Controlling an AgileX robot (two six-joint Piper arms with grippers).
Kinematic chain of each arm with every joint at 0, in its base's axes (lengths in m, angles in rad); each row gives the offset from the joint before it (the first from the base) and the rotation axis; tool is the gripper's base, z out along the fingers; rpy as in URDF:
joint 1: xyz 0 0 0.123 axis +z
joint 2: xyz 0 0 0 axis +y
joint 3: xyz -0.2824 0 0.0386 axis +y
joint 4: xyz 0.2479 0 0.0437 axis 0.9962 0 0.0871
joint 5: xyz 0 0 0 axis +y
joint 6: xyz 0.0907 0 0.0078 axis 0.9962 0 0.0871
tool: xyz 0 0 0 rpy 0 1.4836 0
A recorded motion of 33 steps. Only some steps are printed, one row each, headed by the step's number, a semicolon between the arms.
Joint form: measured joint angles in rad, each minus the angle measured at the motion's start. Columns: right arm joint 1, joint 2, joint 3, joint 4, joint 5, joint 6; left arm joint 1, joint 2, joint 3, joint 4, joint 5, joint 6.
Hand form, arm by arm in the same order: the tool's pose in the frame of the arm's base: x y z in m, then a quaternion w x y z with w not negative. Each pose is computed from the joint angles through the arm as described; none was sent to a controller.
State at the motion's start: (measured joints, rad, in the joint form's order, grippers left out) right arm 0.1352 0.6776 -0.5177 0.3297 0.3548 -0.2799; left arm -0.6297 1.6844 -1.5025 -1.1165 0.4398 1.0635
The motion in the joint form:
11: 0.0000 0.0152 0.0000 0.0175 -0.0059 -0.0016; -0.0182 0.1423 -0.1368 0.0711 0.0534 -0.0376
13: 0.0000 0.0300 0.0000 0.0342 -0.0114 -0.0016; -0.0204 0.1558 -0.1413 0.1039 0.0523 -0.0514
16: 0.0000 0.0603 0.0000 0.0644 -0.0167 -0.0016; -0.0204 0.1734 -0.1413 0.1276 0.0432 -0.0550
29: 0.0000 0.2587 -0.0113 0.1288 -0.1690 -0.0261; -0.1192 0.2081 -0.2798 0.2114 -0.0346 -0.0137
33: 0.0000 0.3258 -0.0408 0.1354 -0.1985 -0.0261; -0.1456 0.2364 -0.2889 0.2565 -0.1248 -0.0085
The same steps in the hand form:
11: 0.1390 0.0296 0.2961 0.53763 -0.06893 0.83463 0.09796; 0.3267 -0.2942 0.3536 0.47754 0.38238 0.71831 -0.33131
13: 0.1417 0.0303 0.2946 0.53338 -0.06286 0.83714 0.10368; 0.3291 -0.2962 0.3480 0.47321 0.38864 0.72206 -0.32196
16: 0.1469 0.0317 0.2909 0.52217 -0.05208 0.84358 0.11402; 0.3332 -0.2978 0.3397 0.46980 0.39273 0.72689 -0.31093
29: 0.1860 0.0329 0.2727 0.50531 -0.01663 0.85613 0.10683; 0.3178 -0.3341 0.3707 0.53510 0.43998 0.66233 -0.28531
33: 0.2004 0.0337 0.2712 0.50122 -0.00970 0.85907 0.10338; 0.3208 -0.3445 0.3643 0.55956 0.43826 0.65495 -0.25662

